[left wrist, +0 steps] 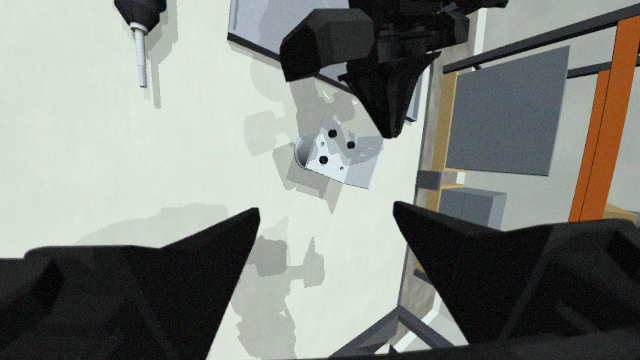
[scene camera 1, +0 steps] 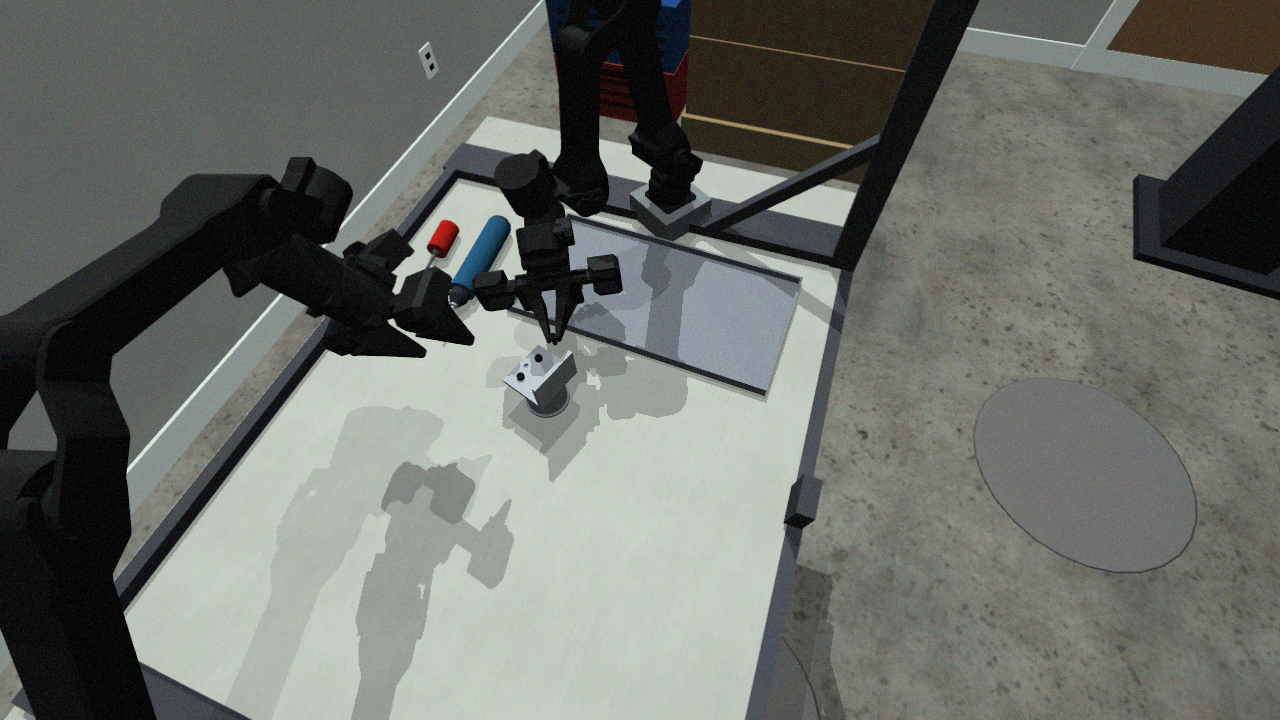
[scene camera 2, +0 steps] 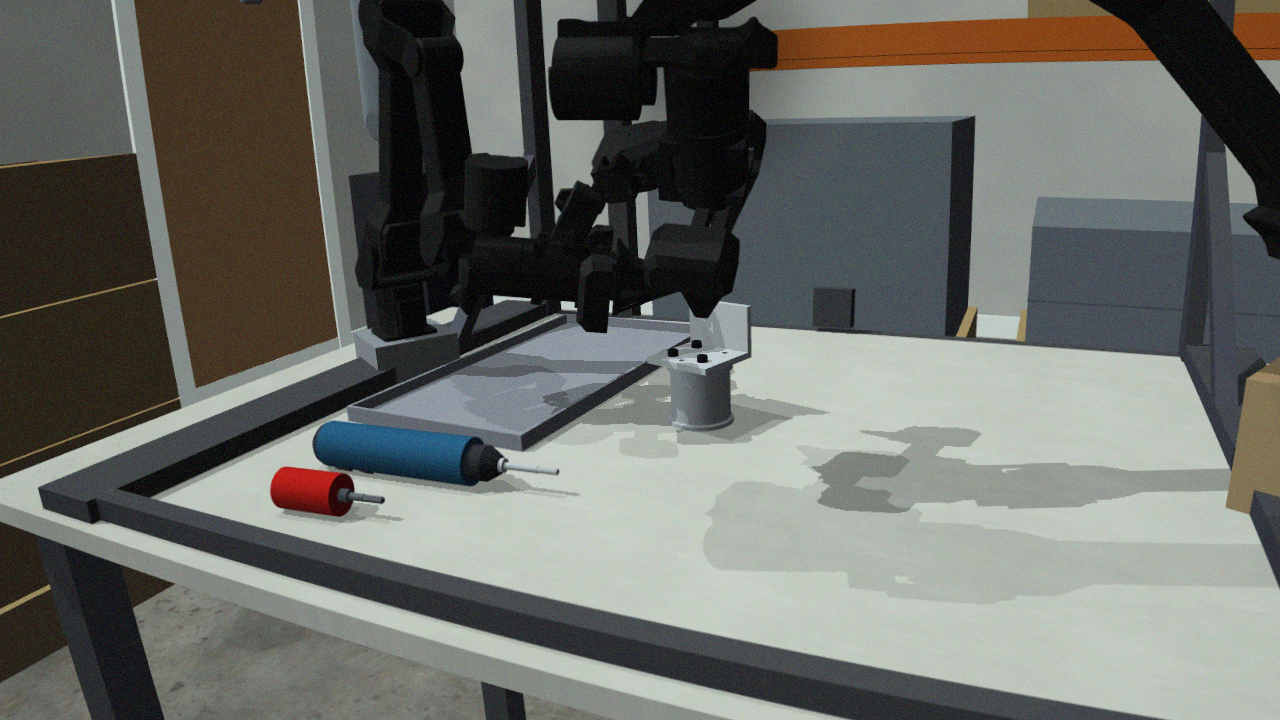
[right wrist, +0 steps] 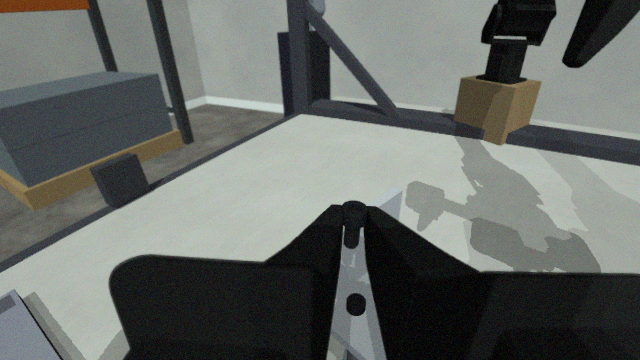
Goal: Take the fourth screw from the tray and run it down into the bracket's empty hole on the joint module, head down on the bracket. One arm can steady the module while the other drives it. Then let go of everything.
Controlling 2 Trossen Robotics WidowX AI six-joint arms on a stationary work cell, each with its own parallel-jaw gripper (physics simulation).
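Frame: origin at the left arm's base, x back, y down, z right, level; metres.
Seen in the pictures: left gripper, fingertip midpoint: (left wrist: 326, 210) (scene camera 1: 448, 348); right gripper, fingertip midpoint: (left wrist: 391, 136) (scene camera 1: 553, 341) (right wrist: 352, 216); left arm's base at its link origin: (right wrist: 501, 79); right arm's base at its link origin: (scene camera 1: 670, 196) (scene camera 2: 404, 332).
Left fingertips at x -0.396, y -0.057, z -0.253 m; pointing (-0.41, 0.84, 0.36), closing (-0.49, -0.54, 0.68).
Note:
Pixels of each thing's top centre, then the offset from my left fingertips to it. "pt": a spot on its surface instead.
- grey joint module at its top centre: (scene camera 2: 699, 356) (left wrist: 335, 152) dz +0.049, dx -0.077, dy +0.094 m
- empty corner hole at a spot on its surface: (left wrist: 341, 168) pt dz +0.072, dx -0.065, dy +0.096 m
- black screw at its top centre: (right wrist: 353, 206) dz +0.057, dx -0.107, dy +0.021 m
- shallow tray at its top centre: (scene camera 2: 548, 361) (scene camera 1: 655, 290) (left wrist: 367, 30) dz +0.021, dx -0.315, dy +0.142 m
- blue driver at its top centre: (scene camera 2: 428, 433) (scene camera 1: 469, 263) dz -0.209, dx -0.124, dy +0.117 m
- red driver at its top centre: (scene camera 2: 328, 473) (scene camera 1: 435, 240) dz -0.300, dx -0.113, dy +0.124 m
The grey joint module (scene camera 1: 547, 402) (scene camera 2: 700, 394) (left wrist: 303, 150) stands upright on the table with the light bracket (scene camera 1: 556, 373) (scene camera 2: 737, 333) (left wrist: 361, 172) on top. Three black screw heads sit on the bracket; an empty corner hole (left wrist: 341, 168) shows beside them. My right gripper (scene camera 1: 554, 340) (left wrist: 391, 136) (right wrist: 352, 216) is shut on a black screw (right wrist: 351, 237), head up, above the bracket near its upright flange; the exact height is unclear. In scene camera 2 its tips are hidden. My left gripper (scene camera 1: 449, 349) (left wrist: 326, 210) is open and empty, apart from the module.
The shallow tray (scene camera 1: 760, 322) (scene camera 2: 528, 437) (left wrist: 245, 35) lies beside the module; no loose screw is visible in it. A blue driver (scene camera 1: 483, 246) (scene camera 2: 398, 452) and a red driver (scene camera 1: 442, 239) (scene camera 2: 308, 490) lie on the table. A dark frame edges the table.

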